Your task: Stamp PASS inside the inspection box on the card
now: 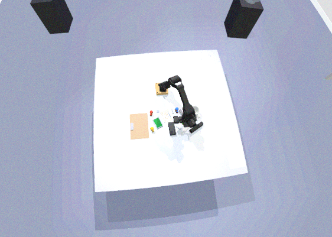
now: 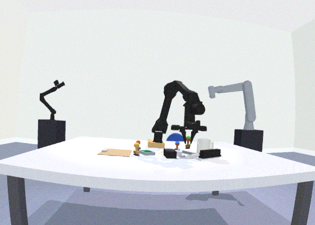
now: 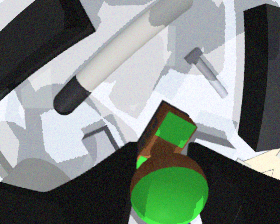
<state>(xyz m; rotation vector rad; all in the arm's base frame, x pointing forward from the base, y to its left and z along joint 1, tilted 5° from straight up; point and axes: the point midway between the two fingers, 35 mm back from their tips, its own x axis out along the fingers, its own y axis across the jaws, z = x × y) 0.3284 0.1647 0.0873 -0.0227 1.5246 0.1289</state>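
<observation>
Right now the green ink pad is 1 cm behind my gripper tip, 22 cm to the right of it and 6 cm below it. Round my gripper tip: black block: 5 cm ahead, 10 cm to the right, 5 cm below; white-and-grey cylinder: 3 cm ahead, 4 cm to the left, 5 cm below; green-knobbed PASS stamp: right at my gripper tip.
</observation>
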